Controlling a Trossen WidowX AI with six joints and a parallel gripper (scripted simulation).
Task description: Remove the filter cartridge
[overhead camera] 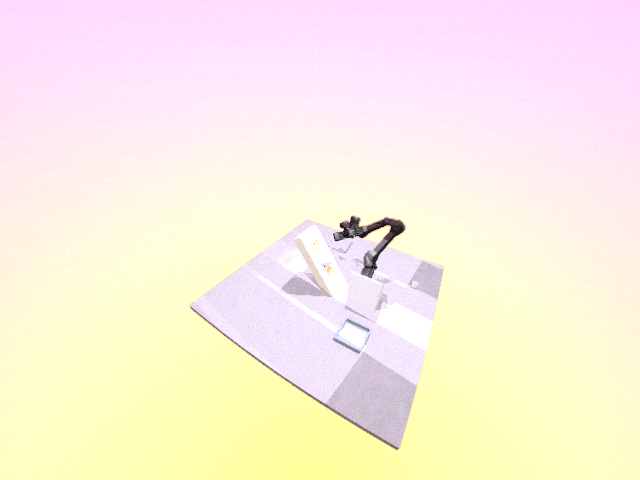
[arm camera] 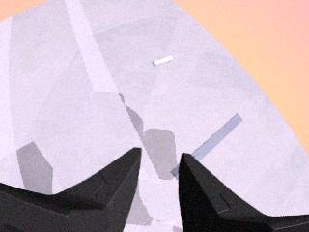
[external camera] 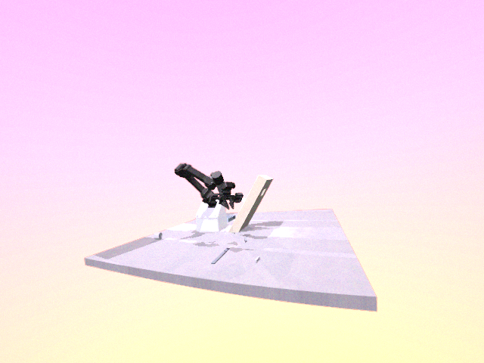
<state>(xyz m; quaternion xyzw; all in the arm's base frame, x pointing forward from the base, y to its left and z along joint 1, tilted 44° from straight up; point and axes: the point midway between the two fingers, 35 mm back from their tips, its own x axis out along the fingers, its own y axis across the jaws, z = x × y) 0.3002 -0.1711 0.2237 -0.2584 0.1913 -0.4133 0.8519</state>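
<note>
Right now my gripper tip is 31 cm to the right of the round filter cartridge, 8 cm below it and 4 cm short of it. Also, from my gripper tip: tray: 57 cm to the left, 40 cm behind, 18 cm below.
</note>
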